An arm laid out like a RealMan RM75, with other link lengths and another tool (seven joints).
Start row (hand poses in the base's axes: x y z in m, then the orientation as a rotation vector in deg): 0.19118, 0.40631, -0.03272, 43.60, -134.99, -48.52
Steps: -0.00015, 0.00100, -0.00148, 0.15, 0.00, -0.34; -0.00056, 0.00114, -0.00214, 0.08, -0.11, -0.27; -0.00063, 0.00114, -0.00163, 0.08, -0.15, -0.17; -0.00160, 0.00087, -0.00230, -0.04, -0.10, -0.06; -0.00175, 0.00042, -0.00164, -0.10, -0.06, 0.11; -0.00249, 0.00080, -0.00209, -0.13, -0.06, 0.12; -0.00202, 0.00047, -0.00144, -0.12, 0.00, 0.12; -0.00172, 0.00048, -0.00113, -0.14, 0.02, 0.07; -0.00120, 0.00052, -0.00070, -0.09, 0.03, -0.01; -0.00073, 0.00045, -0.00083, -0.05, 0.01, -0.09; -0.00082, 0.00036, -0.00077, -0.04, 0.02, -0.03; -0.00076, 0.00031, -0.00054, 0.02, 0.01, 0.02; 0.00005, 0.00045, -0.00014, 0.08, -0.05, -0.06; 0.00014, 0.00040, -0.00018, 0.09, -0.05, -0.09; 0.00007, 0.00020, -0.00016, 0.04, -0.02, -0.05; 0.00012, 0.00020, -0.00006, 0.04, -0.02, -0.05; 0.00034, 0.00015, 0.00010, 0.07, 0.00, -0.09
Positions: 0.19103, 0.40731, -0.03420, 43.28, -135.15, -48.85; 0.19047, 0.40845, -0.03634, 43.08, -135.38, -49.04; 0.18984, 0.40959, -0.03797, 43.01, -135.59, -49.18; 0.18824, 0.41046, -0.04027, 42.99, -135.72, -49.14; 0.18649, 0.41088, -0.04191, 43.11, -135.74, -48.96; 0.18400, 0.41168, -0.04400, 43.23, -135.76, -48.74; 0.18198, 0.41215, -0.04544, 43.32, -135.72, -48.54; 0.18026, 0.41263, -0.04657, 43.33, -135.70, -48.34; 0.17906, 0.41315, -0.04727, 43.26, -135.70, -48.24; 0.17833, 0.41360, -0.04810, 43.13, -135.75, -48.22; 0.17751, 0.41396, -0.04887, 43.07, -135.76, -48.19; 0.17675, 0.41427, -0.04941, 43.09, -135.73, -48.21; 0.17680, 0.41472, -0.04955, 43.08, -135.79, -48.33; 0.17694, 0.41512, -0.04973, 43.04, -135.86, -48.47; 0.17701, 0.41532, -0.04989, 43.01, -135.90, -48.54; 0.17713, 0.41552, -0.04995, 42.98, -135.94, -48.61; 0.17747, 0.41567, -0.04985, 42.91, -135.97, -48.73
